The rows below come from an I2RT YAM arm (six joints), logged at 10 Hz.
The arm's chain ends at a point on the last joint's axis. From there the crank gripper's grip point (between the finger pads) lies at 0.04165 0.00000 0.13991 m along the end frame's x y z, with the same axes.
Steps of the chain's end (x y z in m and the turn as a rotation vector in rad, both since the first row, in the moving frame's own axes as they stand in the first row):
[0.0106, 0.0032, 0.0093, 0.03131, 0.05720, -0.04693]
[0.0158, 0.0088, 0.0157, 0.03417, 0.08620, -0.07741]
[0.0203, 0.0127, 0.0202, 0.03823, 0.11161, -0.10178]
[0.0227, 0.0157, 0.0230, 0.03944, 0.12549, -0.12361]
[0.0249, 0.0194, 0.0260, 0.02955, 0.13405, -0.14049]
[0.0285, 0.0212, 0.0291, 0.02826, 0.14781, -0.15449]
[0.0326, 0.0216, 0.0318, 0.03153, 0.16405, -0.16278]
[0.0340, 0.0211, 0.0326, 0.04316, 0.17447, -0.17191]
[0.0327, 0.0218, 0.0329, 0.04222, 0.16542, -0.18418]
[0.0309, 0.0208, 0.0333, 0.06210, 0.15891, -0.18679]
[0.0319, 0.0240, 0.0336, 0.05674, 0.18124, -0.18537]
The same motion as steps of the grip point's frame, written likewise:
[0.0184, -0.0033, 0.0066, 0.03131, 0.05720, -0.04693]
[0.0274, 0.0004, 0.0115, 0.03417, 0.08620, -0.07741]
[0.0351, 0.0024, 0.0145, 0.03823, 0.11161, -0.10178]
[0.0392, 0.0041, 0.0165, 0.03944, 0.12549, -0.12361]
[0.0425, 0.0082, 0.0191, 0.02955, 0.13405, -0.14049]
[0.0478, 0.0094, 0.0213, 0.02826, 0.14781, -0.15449]
[0.0539, 0.0088, 0.0230, 0.03153, 0.16405, -0.16278]
[0.0564, 0.0061, 0.0230, 0.04316, 0.17447, -0.17191]
[0.0538, 0.0064, 0.0239, 0.04222, 0.16542, -0.18418]
[0.0508, 0.0026, 0.0245, 0.06210, 0.15891, -0.18679]
[0.0548, 0.0064, 0.0234, 0.05674, 0.18124, -0.18537]

